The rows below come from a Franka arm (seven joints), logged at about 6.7 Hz.
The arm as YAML. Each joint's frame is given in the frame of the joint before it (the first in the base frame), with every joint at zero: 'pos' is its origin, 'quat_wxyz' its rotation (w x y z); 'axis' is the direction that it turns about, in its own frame. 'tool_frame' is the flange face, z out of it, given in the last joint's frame.
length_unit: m
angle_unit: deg
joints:
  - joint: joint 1
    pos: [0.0, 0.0, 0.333]
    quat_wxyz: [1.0, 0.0, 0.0, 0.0]
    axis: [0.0, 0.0, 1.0]
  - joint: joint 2
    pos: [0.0, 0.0, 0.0]
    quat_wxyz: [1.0, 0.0, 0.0, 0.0]
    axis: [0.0, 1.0, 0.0]
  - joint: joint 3
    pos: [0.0, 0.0, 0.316]
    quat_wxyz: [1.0, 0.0, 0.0, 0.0]
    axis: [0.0, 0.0, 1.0]
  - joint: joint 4
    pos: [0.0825, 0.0, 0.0]
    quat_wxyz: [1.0, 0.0, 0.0, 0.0]
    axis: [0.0, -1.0, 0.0]
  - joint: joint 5
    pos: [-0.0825, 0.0, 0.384]
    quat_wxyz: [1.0, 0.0, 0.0, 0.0]
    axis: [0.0, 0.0, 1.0]
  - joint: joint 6
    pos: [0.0, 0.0, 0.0]
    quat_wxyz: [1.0, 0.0, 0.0, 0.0]
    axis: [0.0, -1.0, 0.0]
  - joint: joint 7
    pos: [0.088, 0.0, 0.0]
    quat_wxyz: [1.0, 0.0, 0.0, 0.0]
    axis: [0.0, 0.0, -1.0]
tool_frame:
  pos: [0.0, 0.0, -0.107]
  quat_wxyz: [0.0, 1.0, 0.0, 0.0]
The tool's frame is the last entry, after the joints.
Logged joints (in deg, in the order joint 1, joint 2, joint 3, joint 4, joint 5, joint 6, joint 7), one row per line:
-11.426, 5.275, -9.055, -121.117, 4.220, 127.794, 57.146
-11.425, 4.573, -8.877, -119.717, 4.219, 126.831, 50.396
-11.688, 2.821, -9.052, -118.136, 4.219, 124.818, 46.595
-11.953, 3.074, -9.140, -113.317, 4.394, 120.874, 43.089
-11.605, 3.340, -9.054, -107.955, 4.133, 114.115, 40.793
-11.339, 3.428, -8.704, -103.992, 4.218, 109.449, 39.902
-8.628, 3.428, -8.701, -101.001, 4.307, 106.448, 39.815
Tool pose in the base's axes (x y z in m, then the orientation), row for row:
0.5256, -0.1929, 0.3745, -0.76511, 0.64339, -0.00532, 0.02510
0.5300, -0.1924, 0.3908, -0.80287, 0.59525, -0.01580, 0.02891
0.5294, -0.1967, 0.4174, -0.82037, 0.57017, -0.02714, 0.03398
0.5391, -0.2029, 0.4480, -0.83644, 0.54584, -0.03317, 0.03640
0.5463, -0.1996, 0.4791, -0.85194, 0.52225, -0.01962, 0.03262
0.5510, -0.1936, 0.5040, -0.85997, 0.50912, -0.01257, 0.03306
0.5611, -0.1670, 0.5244, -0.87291, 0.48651, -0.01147, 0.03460
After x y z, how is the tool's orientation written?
As a quaternion, x y z w.
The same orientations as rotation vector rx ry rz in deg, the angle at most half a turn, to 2 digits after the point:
-135.56, 114.00, -0.94
-141.92, 105.22, -2.79
-144.56, 100.47, -4.78
-147.17, 96.04, -5.84
-150.24, 92.10, -3.46
-151.62, 89.76, -2.22
-153.75, 85.69, -2.02

